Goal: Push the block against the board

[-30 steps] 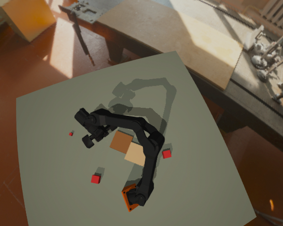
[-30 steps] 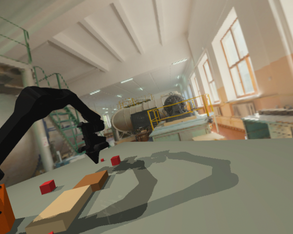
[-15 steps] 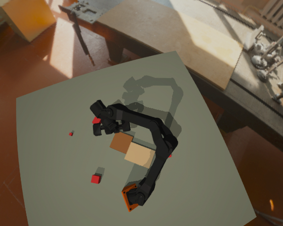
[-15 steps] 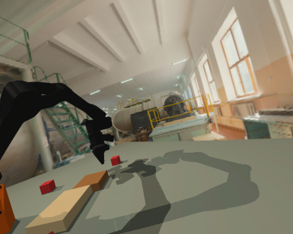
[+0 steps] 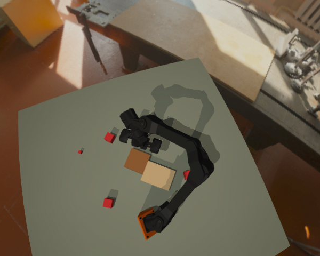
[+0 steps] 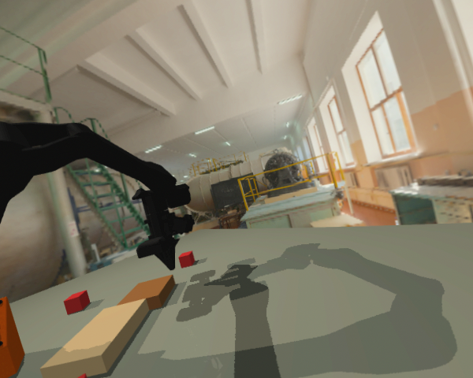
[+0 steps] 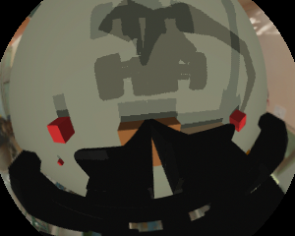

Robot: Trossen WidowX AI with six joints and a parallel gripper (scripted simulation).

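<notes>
Right now the brown square block is 6 cm behind my gripper tip, 4 cm to the left of it and 4 cm below it. Also, from my gripper tip: tiny red cube (7 cm ahead, 34 cm to the left, 5 cm below); tan board (16 cm behind, 3 cm to the right, 4 cm below).
</notes>
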